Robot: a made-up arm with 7 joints.
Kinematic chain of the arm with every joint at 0, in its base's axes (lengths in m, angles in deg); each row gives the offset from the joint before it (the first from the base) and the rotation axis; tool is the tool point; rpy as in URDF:
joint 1: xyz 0 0 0.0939 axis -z
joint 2: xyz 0 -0.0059 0.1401 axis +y
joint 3: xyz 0 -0.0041 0.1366 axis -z
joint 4: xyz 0 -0.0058 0.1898 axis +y
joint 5: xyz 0 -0.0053 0.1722 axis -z
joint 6: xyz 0 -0.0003 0.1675 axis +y
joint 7: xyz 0 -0.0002 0.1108 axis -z
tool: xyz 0 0 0 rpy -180 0 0
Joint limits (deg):
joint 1: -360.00..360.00
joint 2: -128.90..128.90
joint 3: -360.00..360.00
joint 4: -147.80..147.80
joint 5: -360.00..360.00
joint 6: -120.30..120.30
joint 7: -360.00..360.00
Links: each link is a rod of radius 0.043 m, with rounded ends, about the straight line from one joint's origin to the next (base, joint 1, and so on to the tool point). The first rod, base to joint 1, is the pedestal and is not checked.
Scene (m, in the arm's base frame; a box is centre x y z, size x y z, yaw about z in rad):
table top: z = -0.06
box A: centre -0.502 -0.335 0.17 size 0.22 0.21 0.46 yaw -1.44
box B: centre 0.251 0.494 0 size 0.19 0.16 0.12 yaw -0.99
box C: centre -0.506 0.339 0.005 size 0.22 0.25 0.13 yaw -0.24
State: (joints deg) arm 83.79 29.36 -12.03 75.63 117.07 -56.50 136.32
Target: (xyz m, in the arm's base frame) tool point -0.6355 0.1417 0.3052
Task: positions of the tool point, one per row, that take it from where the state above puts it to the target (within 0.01 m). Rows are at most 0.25 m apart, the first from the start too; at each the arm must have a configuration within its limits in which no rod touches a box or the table.
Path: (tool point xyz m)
1: -0.0062 -0.5231 0.4230
2: -0.2000 -0.4625 0.4685
3: -0.3468 -0.3276 0.5176
4: -0.4192 -0.1455 0.5655
5: -0.5219 -0.0900 0.4936
6: -0.5999 0.0105 0.4055
7: -0.6355 0.1417 0.3053

